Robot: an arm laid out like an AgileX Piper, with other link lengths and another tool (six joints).
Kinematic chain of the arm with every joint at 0, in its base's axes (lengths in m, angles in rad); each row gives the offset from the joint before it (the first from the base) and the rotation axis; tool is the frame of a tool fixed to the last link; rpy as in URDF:
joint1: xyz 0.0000 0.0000 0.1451 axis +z
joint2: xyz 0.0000 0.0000 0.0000 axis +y
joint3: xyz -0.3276 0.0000 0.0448 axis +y
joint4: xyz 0.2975 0.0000 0.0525 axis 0.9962 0 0.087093
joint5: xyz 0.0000 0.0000 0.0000 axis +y
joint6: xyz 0.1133 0.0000 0.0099 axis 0.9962 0 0.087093
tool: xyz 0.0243 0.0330 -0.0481 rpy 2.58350 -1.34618 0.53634
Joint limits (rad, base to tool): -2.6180..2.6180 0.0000..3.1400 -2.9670..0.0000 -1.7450..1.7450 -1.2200..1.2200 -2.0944..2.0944
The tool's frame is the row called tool.
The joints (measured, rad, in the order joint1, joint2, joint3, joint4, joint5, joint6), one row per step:
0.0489 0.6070 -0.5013 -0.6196 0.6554 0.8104
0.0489 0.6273 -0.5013 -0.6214 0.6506 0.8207
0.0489 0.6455 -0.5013 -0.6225 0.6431 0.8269
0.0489 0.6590 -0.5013 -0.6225 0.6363 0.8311
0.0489 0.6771 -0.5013 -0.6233 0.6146 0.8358
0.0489 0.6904 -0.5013 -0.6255 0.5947 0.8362
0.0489 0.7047 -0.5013 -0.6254 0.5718 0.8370
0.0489 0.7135 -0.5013 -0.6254 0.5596 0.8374
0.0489 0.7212 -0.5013 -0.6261 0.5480 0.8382
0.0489 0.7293 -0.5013 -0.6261 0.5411 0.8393
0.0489 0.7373 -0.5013 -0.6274 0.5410 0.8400
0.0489 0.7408 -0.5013 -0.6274 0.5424 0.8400
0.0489 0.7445 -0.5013 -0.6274 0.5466 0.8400
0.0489 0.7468 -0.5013 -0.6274 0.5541 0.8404
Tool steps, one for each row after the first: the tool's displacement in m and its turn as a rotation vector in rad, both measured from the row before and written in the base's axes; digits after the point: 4 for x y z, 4 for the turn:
0.0035 0.0006 -0.0025 0.0057 0.0130 -0.0025
0.0033 0.0007 -0.0021 0.0034 0.0101 0.0011
0.0025 0.0007 -0.0016 0.0032 0.0067 0.0017
0.0044 0.0016 -0.0012 0.0039 -0.0009 0.0102
0.0035 0.0012 -0.0007 -0.0006 -0.0030 0.0116
0.0038 0.0017 -0.0007 0.0024 -0.0044 0.0129
0.0022 0.0009 -0.0006 0.0012 -0.0012 0.0069
0.0020 0.0008 -0.0005 0.0009 -0.0019 0.0064
0.0016 0.0006 -0.0009 0.0013 0.0022 0.0034
0.0010 0.0000 -0.0014 -0.0011 0.0077 -0.0001
0.0003 -0.0001 -0.0008 -0.0003 0.0046 -0.0008
0.0001 -0.0003 -0.0010 -0.0007 0.0071 -0.0024
-0.0004 -0.0005 -0.0010 -0.0008 0.0082 -0.0046

